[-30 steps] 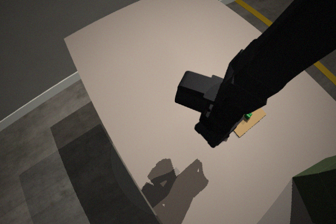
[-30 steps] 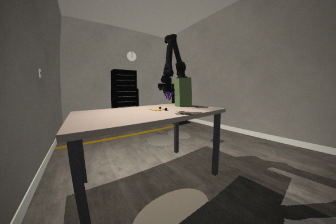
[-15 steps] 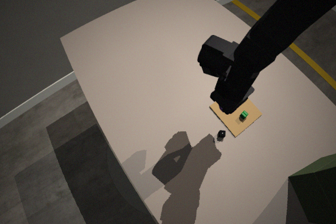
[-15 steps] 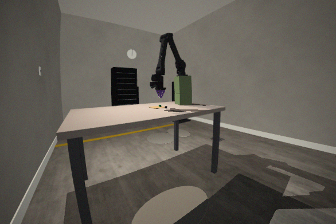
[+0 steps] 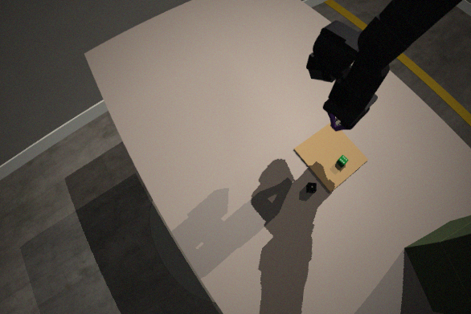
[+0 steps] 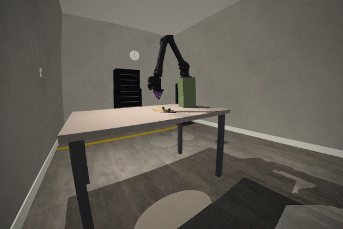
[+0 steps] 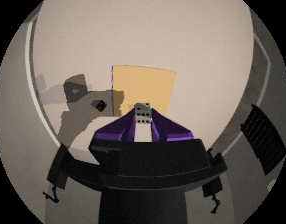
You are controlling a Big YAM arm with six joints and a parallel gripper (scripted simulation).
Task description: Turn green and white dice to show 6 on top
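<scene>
The tan mat lies 3 cm behind my hand and 11 cm below it. From my hand the other things lie so: black die 6 cm behind, 11 cm to the left, 10 cm below; green die 6 cm behind, 10 cm below; white die right at my hand.
</scene>
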